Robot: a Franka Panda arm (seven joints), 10 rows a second.
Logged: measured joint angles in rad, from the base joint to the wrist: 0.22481, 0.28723, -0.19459, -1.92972, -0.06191, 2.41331, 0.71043; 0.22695, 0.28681, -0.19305, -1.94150, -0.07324, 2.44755, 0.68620; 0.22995, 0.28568, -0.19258, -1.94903, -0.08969, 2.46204, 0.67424; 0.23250, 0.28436, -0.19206, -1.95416, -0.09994, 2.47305, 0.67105; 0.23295, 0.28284, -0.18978, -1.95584, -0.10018, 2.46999, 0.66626; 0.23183, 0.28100, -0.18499, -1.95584, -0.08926, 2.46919, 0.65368; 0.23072, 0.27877, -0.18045, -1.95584, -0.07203, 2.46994, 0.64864; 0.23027, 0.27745, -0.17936, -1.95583, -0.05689, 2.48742, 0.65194; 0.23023, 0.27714, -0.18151, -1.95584, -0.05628, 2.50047, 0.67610; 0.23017, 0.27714, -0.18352, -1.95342, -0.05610, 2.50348, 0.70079; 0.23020, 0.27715, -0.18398, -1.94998, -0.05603, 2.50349, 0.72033; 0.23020, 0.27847, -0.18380, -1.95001, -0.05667, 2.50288, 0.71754; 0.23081, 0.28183, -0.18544, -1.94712, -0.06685, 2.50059, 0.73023
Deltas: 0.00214, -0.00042, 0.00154, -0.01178, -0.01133, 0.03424, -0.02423; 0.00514, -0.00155, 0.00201, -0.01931, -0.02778, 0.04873, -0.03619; 0.00769, -0.00287, 0.00253, -0.02444, -0.03803, 0.05974, -0.03938; 0.00814, -0.00439, 0.00481, -0.02612, -0.03827, 0.05668, -0.04417; 0.00702, -0.00623, 0.00960, -0.02612, -0.02735, 0.05588, -0.05675; 0.00591, -0.00846, 0.01414, -0.02612, -0.01012, 0.05663, -0.06179; 0.00546, -0.00978, 0.01523, -0.02611, 0.00502, 0.07411, -0.05849; 0.00542, -0.01009, 0.01308, -0.02612, 0.00563, 0.08716, -0.03433; 0.00536, -0.01009, 0.01107, -0.02370, 0.00581, 0.09017, -0.00964; 0.00539, -0.01008, 0.01061, -0.02026, 0.00588, 0.09018, 0.00990; 0.00539, -0.00876, 0.01079, -0.02029, 0.00524, 0.08957, 0.00711; 0.00600, -0.00540, 0.00915, -0.01740, -0.00494, 0.08728, 0.01980
